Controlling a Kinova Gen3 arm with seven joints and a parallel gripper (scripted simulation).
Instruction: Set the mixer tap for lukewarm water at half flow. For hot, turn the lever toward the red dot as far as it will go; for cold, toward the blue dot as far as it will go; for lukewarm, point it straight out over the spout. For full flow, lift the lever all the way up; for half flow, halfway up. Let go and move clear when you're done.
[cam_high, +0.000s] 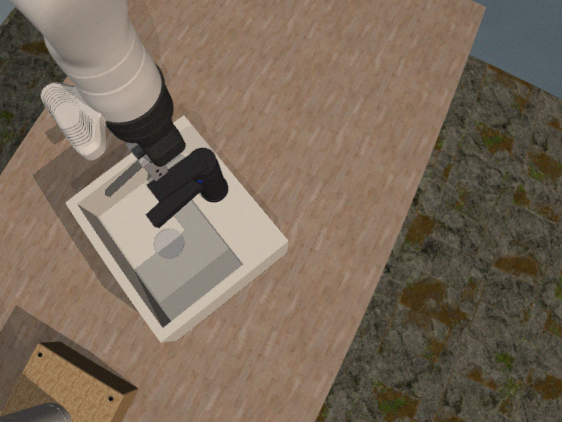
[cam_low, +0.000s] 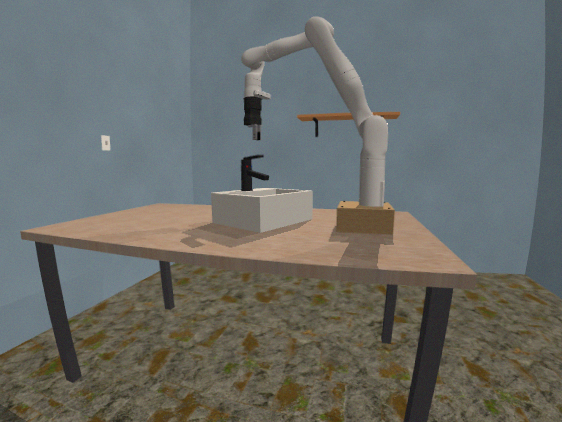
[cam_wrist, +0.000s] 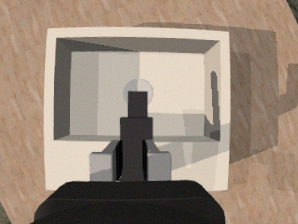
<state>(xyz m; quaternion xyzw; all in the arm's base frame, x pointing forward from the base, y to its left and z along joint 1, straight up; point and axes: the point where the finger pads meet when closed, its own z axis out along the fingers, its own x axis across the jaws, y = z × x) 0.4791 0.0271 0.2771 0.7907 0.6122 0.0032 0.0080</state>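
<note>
Now: the lever 90 mm below my hand and 20 mm ahead of it. From my hand the other things lie so: white sink basin (330 mm below, 50 mm behind, 20 mm to the left); black mixer tap (140 mm below, 40 mm ahead, 10 mm to the right).
</note>
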